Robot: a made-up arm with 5 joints. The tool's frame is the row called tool. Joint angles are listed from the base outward. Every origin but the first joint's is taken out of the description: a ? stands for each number. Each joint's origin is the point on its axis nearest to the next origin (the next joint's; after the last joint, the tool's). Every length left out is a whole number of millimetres.
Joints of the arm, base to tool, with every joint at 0 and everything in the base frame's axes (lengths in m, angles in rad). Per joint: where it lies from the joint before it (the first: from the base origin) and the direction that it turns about. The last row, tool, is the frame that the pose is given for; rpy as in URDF.
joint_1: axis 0 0 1 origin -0.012 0.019 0.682
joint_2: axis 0 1 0 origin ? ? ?
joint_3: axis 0 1 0 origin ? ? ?
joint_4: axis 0 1 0 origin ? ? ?
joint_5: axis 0 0 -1 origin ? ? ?
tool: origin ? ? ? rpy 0 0 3.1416
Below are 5 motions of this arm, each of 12 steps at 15 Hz.
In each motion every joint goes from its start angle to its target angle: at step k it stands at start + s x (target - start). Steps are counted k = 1, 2, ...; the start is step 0. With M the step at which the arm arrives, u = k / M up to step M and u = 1 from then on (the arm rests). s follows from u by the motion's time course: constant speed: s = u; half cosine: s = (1 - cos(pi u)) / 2; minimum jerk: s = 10 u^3 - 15 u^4 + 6 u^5.
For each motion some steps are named. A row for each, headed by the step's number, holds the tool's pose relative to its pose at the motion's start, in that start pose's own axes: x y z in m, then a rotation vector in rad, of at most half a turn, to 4 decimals.
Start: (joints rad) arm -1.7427 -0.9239 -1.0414 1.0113 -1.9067
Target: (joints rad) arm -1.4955 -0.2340 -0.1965 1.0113 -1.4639
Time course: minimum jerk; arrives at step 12
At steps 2, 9, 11, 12:
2: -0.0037 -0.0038 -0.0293 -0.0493 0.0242 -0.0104
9: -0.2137 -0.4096 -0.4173 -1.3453 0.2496 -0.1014
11: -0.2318 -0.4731 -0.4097 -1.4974 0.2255 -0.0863
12: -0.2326 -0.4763 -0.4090 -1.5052 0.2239 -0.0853

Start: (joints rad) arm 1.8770 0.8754 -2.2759 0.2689 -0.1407
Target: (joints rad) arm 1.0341 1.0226 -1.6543 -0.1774 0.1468
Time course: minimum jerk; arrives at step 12
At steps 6, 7, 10, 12:
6: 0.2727 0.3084 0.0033 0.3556 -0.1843 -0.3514
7: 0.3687 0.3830 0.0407 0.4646 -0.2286 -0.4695
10: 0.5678 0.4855 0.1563 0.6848 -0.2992 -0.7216
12: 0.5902 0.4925 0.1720 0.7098 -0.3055 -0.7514

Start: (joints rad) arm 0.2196 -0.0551 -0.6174 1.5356 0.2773
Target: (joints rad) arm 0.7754 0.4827 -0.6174 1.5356 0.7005
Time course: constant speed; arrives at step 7
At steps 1, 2, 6, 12:
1: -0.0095 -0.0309 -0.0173 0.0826 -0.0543 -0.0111
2: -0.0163 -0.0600 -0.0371 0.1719 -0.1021 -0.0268
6: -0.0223 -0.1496 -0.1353 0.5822 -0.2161 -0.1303
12: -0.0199 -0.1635 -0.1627 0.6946 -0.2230 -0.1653

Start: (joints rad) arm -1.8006 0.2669 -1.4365 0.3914 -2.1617
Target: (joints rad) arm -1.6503 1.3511 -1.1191 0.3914 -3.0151
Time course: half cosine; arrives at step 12
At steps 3, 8, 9, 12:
3: -0.0601 -0.0582 -0.1165 -0.1547 0.1358 0.1417
8: -0.3739 -0.4398 -0.3547 -0.6342 0.8666 0.6932
9: -0.4248 -0.5162 -0.3517 -0.6893 1.0178 0.7713
12: -0.4892 -0.6229 -0.3263 -0.7524 1.2435 0.8670

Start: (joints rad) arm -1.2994 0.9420 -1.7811 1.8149 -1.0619
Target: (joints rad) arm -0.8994 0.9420 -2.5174 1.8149 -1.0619
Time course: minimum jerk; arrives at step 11
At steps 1, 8, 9, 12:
1: -0.0013 -0.0011 0.0024 0.0052 0.0005 0.0015
8: -0.1557 -0.2727 0.2464 0.6596 0.1207 0.2811
9: -0.1657 -0.3091 0.2597 0.7175 0.1394 0.3164
12: -0.1704 -0.3291 0.2660 0.7480 0.1499 0.3359

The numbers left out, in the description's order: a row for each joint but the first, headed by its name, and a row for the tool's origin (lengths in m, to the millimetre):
joint_2: 0.01 -0.056 0
joint_3: 0.041 0 0.325
joint_4: 0.116 0 -0.389
joint_5: 0.107 0 -0.119
tool: 0.008 -0.02 0

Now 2 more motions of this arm.
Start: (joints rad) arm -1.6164 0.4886 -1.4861 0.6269 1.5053
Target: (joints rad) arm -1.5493 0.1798 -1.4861 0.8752 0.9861
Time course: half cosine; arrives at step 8
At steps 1, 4, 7, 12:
1: 0.0013 -0.0014 0.0071 -0.0024 -0.0008 0.0221
4: 0.0176 -0.0126 0.0944 -0.0322 -0.0065 0.2907
7: 0.0334 -0.0121 0.1815 -0.0639 -0.0059 0.5587
12: 0.0347 -0.0116 0.1886 -0.0666 -0.0056 0.5808

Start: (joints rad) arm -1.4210 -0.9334 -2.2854 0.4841 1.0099
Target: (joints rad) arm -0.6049 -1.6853 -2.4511 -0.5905 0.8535
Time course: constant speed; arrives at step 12
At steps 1, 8, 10, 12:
1: -0.0493 -0.0173 0.0568 -0.1516 0.0709 -0.0515
8: -0.3598 0.1840 0.5002 -0.9675 0.8618 -0.4769
10: -0.3916 0.3236 0.6136 -1.0964 1.1761 -0.5942
12: -0.3838 0.4771 0.7116 -1.1656 1.5240 -0.6941

